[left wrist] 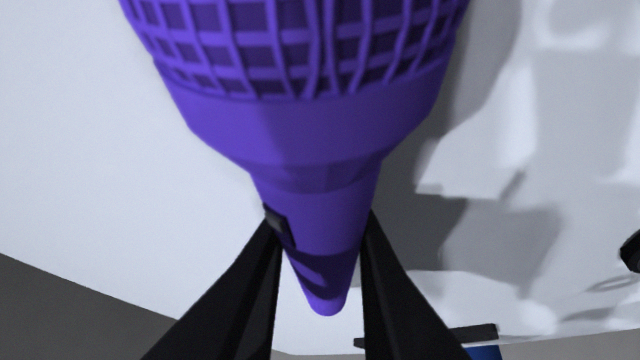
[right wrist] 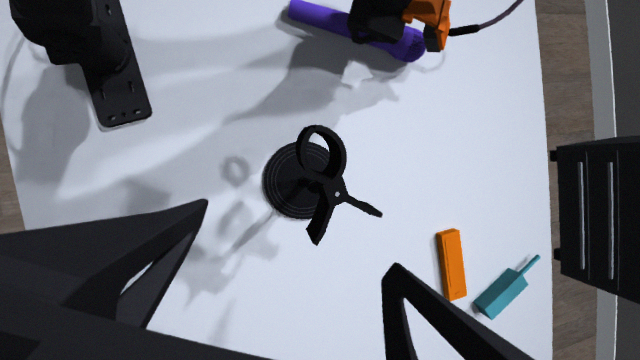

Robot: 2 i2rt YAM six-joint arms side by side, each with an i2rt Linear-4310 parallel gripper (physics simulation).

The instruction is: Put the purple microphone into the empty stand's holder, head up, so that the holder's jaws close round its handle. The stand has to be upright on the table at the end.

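Frame: origin at the left arm's base, x right, y ahead, z up, level; centimetres.
Seen in the pictures: left gripper, fingertip midpoint: point(left wrist: 321, 215) point(right wrist: 359, 31); right gripper, fingertip midpoint: point(right wrist: 303, 243); left arm's base, origin of the base link: point(right wrist: 108, 54).
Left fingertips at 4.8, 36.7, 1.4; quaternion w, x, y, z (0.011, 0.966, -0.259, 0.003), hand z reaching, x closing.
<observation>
Pixels of each thing's top centre, then the offset from my left fingertips to it, as dx, dy, dz.
- purple microphone, middle of its top: point(left wrist: 318, 312) point(right wrist: 365, 18) -0.2, -0.3, +3.7
- orange block, middle of its top: point(right wrist: 455, 266) +42.6, +7.2, +0.5
- teal block with a thin rod, middle of its top: point(right wrist: 518, 286) +50.6, +18.7, +1.7
The purple microphone point(left wrist: 315, 132) point(right wrist: 320, 17) lies along the white table, its grille head nearest the camera in the left wrist view. My left gripper point(left wrist: 321, 215) point(right wrist: 359, 31) is shut on the microphone's handle, with one black finger against each side just behind the head. The black stand stands upright on its round base point(right wrist: 282, 182) in the right wrist view. Its holder point(right wrist: 341, 157), an empty ring-like clip, sits above the base with two lever arms spread. My right gripper point(right wrist: 303, 243) is open and empty, its fingertips on either side below the stand in view.
An orange block point(right wrist: 451, 265) and a teal block with a thin rod point(right wrist: 502, 294) lie at the lower right of the right wrist view. A black drawer cabinet point(right wrist: 597, 215) stands beyond the table edge. The left arm's black base plate point(right wrist: 120, 95) is at the upper left.
</observation>
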